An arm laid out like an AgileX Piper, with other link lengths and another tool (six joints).
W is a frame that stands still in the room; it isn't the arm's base.
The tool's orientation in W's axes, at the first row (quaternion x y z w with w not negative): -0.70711, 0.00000, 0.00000, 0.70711
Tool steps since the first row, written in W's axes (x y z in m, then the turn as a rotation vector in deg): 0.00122, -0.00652, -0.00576, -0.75, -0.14, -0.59; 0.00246, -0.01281, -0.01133, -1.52, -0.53, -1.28; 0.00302, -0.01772, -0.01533, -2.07, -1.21, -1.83; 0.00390, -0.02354, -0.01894, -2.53, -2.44, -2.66; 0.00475, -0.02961, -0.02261, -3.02, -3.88, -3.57; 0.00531, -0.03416, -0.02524, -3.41, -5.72, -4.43; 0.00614, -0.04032, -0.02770, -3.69, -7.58, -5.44; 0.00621, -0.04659, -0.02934, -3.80, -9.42, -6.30; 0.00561, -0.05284, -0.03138, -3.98, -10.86, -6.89
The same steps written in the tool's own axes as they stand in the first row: 0.00122, 0.00576, -0.00652, -0.75, 0.59, -0.14; 0.00246, 0.01133, -0.01281, -1.52, 1.28, -0.53; 0.00302, 0.01533, -0.01772, -2.07, 1.83, -1.21; 0.00390, 0.01894, -0.02354, -2.53, 2.66, -2.44; 0.00475, 0.02261, -0.02961, -3.02, 3.57, -3.88; 0.00531, 0.02524, -0.03416, -3.41, 4.43, -5.72; 0.00614, 0.02770, -0.04032, -3.69, 5.44, -7.58; 0.00621, 0.02934, -0.04659, -3.80, 6.30, -9.42; 0.00561, 0.03138, -0.05284, -3.98, 6.89, -10.86
